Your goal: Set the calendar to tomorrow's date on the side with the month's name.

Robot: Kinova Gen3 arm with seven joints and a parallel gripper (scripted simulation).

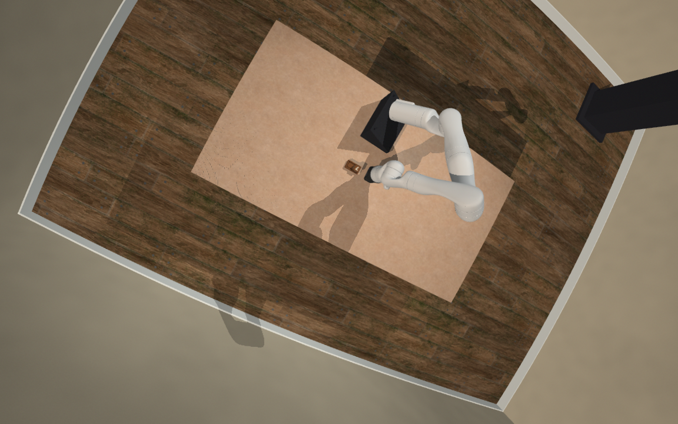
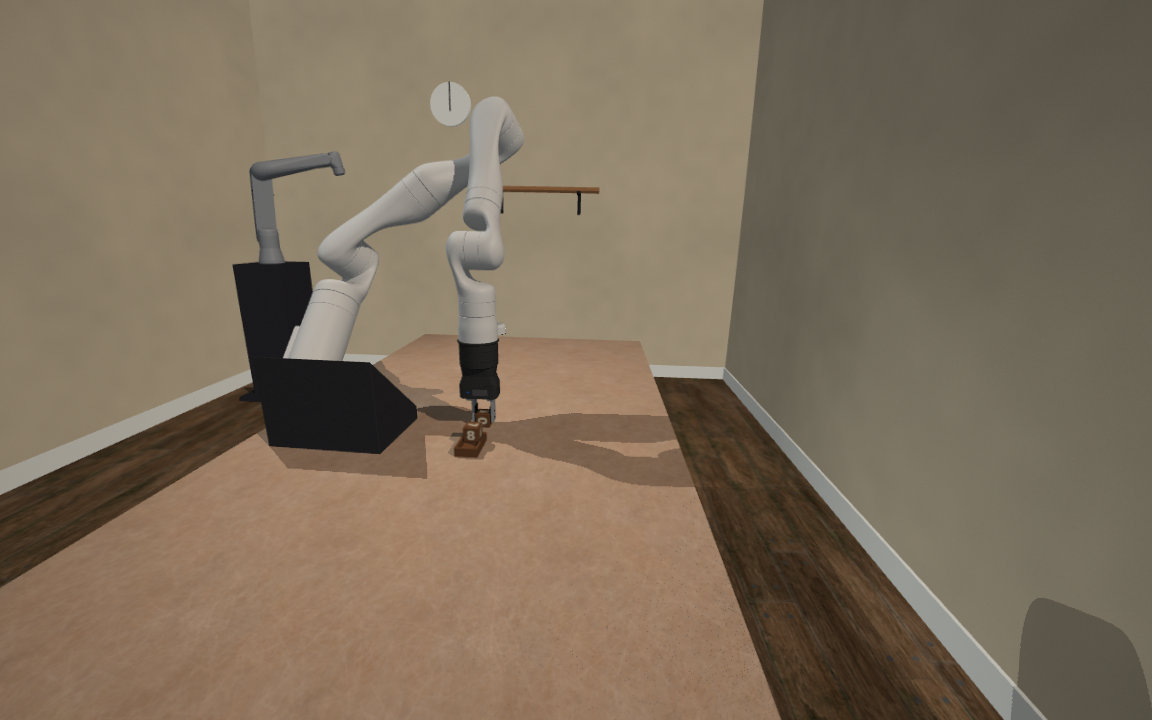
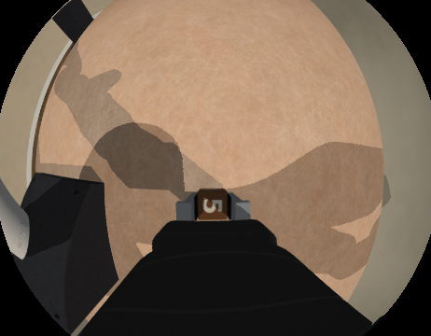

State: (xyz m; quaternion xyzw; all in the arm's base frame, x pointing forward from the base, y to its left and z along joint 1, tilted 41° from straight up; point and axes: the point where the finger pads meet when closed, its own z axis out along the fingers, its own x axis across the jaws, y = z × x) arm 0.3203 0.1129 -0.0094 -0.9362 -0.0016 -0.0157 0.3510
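My hand is 110 mm to the left of the dark wooden tray and 20 mm above it. Round my hand: brown cube 10 mm below.
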